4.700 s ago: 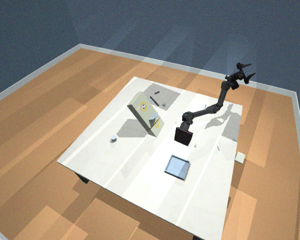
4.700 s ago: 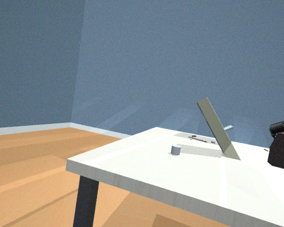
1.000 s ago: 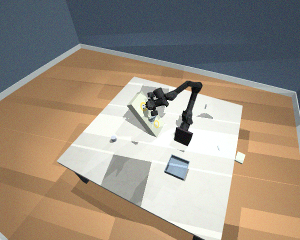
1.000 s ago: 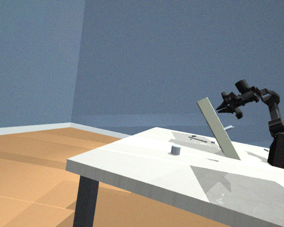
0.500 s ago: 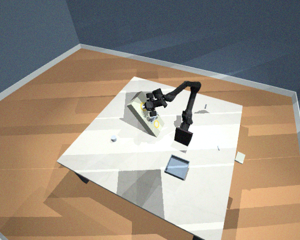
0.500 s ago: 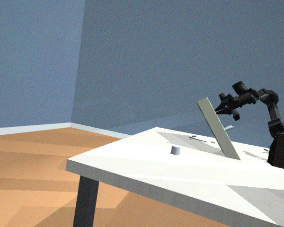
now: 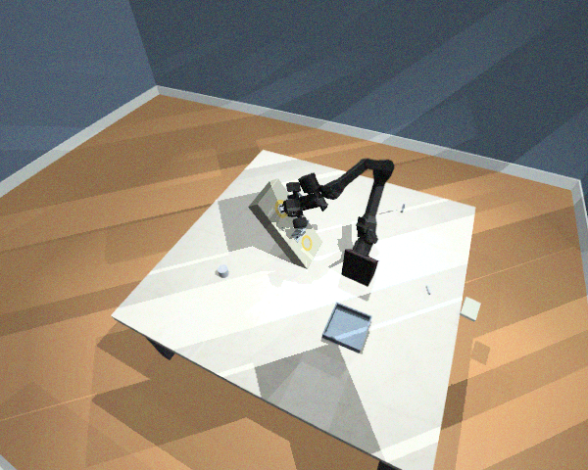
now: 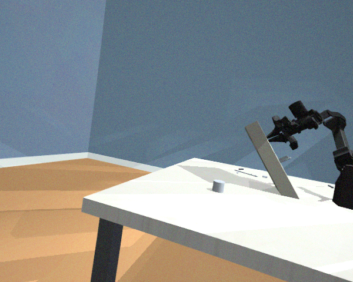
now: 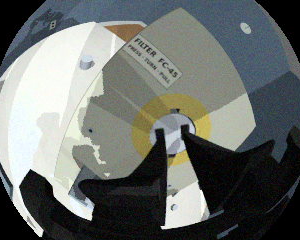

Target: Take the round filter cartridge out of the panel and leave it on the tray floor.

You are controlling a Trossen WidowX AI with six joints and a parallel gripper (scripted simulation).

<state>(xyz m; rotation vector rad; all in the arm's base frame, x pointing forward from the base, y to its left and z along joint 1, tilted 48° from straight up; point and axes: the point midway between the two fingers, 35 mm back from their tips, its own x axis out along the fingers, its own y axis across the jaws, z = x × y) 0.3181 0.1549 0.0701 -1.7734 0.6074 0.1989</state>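
My gripper tip is now 2 cm short of the round pale grey filter cartridge and 1 cm above it. Also, from my gripper tip: service panel 3 cm behind, 9 cm below; blue-grey tray 45 cm behind, 22 cm to the left, 23 cm below.
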